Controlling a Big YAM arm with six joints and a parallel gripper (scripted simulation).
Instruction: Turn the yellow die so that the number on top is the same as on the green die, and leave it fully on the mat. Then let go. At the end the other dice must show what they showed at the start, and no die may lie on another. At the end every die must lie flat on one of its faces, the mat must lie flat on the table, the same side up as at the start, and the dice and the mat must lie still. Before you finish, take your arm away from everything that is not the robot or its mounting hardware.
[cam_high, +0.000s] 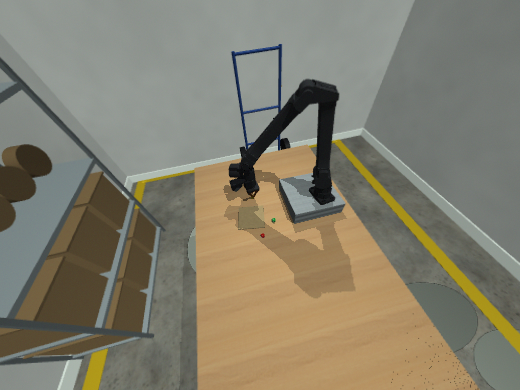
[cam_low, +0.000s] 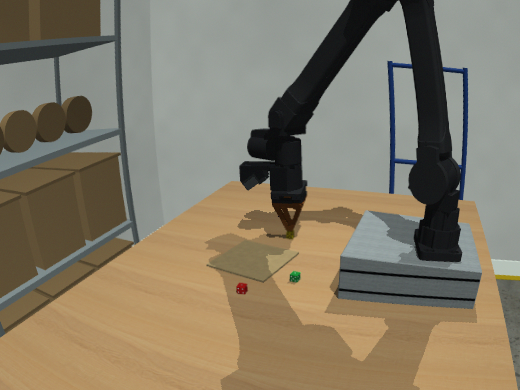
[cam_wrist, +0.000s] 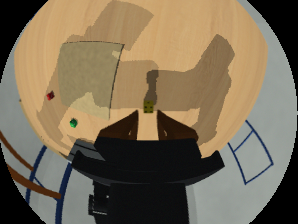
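The yellow die is 2 cm below my hand. Round my hand: red die (25 cm to the left, 4 cm ahead, 2 cm below); green die (19 cm to the left, 5 cm behind, 2 cm below); tan mat (12 cm to the left, 6 cm ahead, 3 cm below).
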